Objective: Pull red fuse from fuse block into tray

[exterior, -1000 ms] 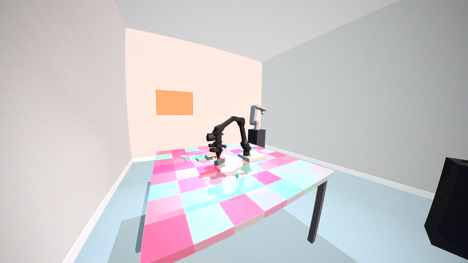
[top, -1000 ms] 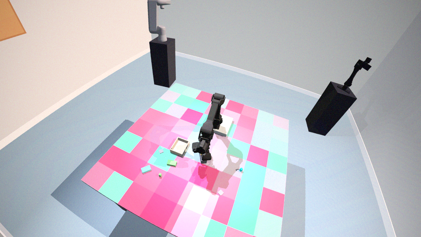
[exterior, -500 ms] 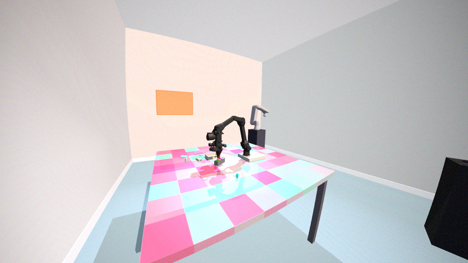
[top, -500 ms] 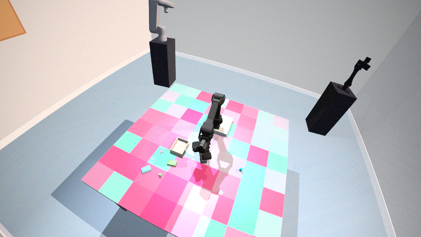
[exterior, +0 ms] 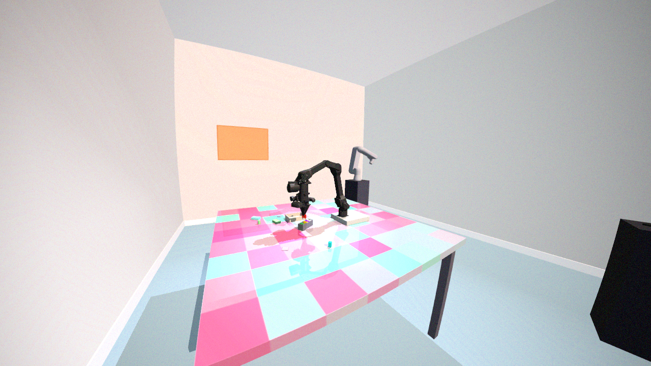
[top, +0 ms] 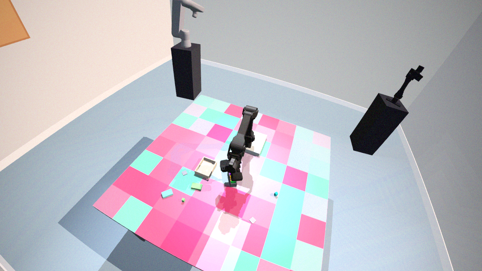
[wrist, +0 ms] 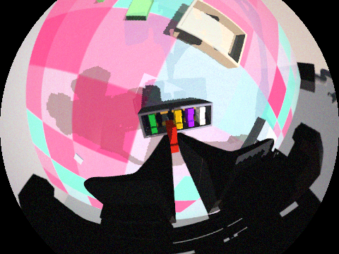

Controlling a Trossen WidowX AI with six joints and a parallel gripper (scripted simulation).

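My gripper tip is 190 mm to the left of the beige tray, 90 mm above it and 40 mm past it. Round my gripper tip: cyan cube: 290 mm to the left, 80 mm below, 10 mm ahead; then green flat block: 200 mm to the right, 110 mm ahead, 80 mm below; then red fuse: 10 mm below.
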